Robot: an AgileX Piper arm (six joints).
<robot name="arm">
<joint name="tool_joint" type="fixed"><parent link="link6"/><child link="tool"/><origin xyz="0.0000 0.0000 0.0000"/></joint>
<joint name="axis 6" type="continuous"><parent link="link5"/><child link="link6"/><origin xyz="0.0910 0.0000 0.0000" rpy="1.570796 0.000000 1.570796"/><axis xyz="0 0 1"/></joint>
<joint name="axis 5" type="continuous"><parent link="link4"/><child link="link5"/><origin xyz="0.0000 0.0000 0.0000" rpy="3.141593 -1.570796 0.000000"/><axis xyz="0 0 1"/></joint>
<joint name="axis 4" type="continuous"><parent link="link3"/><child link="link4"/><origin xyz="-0.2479 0.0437 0.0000" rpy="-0.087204 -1.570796 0.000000"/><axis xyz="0 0 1"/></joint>
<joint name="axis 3" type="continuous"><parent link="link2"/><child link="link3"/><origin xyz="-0.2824 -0.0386 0.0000" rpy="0.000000 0.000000 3.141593"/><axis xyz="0 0 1"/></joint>
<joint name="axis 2" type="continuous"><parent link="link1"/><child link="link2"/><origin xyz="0.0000 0.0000 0.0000" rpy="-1.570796 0.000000 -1.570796"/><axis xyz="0 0 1"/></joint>
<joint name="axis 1" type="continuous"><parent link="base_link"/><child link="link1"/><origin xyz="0.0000 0.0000 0.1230" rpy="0.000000 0.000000 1.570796"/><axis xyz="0 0 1"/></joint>
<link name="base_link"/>
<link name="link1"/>
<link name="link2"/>
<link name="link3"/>
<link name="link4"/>
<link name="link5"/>
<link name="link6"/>
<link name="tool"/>
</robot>
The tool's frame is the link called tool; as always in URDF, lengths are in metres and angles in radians. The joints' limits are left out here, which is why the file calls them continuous.
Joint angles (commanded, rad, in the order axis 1, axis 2, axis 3, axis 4, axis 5, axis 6), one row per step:
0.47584, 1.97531, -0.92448, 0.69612, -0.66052, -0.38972
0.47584, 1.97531, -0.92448, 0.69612, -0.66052, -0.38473
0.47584, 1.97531, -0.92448, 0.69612, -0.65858, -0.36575
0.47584, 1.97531, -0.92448, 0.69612, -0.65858, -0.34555
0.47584, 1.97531, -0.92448, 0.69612, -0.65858, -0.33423
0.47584, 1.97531, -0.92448, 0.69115, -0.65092, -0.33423
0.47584, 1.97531, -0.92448, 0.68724, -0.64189, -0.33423
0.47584, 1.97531, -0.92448, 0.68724, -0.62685, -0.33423
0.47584, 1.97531, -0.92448, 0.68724, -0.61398, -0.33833
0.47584, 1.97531, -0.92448, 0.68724, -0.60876, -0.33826
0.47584, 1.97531, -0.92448, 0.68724, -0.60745, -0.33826
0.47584, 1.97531, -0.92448, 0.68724, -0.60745, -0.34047
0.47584, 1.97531, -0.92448, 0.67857, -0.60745, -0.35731
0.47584, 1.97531, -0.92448, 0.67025, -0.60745, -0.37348
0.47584, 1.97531, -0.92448, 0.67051, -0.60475, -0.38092
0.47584, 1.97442, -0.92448, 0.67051, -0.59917, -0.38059
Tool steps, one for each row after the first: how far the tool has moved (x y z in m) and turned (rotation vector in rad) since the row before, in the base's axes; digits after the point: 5 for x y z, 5 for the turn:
0.00000, 0.00000, 0.00000, 0.00461, 0.00017, -0.00190
-0.00006, 0.00007, -0.00015, 0.01776, 0.00244, -0.00652
0.00000, 0.00000, 0.00000, 0.01866, 0.00070, -0.00771
0.00000, 0.00000, 0.00000, 0.01046, 0.00039, -0.00432
-0.00023, 0.00052, -0.00049, -0.00164, 0.00578, 0.00688
-0.00029, 0.00051, -0.00062, -0.00098, 0.00733, 0.00649
-0.00053, 0.00051, -0.00115, 0.00164, 0.01392, 0.00544
-0.00047, 0.00044, -0.00098, -0.00233, 0.01169, 0.00635
-0.00019, 0.00018, -0.00040, 0.00063, 0.00484, 0.00186
-0.00005, 0.00004, -0.00010, 0.00014, 0.00121, 0.00047
0.00000, 0.00000, 0.00000, -0.00200, -0.00013, 0.00093
0.00005, 0.00042, 0.00016, -0.01963, -0.00329, 0.01422
0.00004, 0.00040, 0.00015, -0.01886, -0.00323, 0.01362
-0.00010, 0.00008, -0.00021, -0.00634, 0.00207, 0.00387
-0.00022, 0.00018, -0.00008, 0.00123, 0.00442, 0.00184

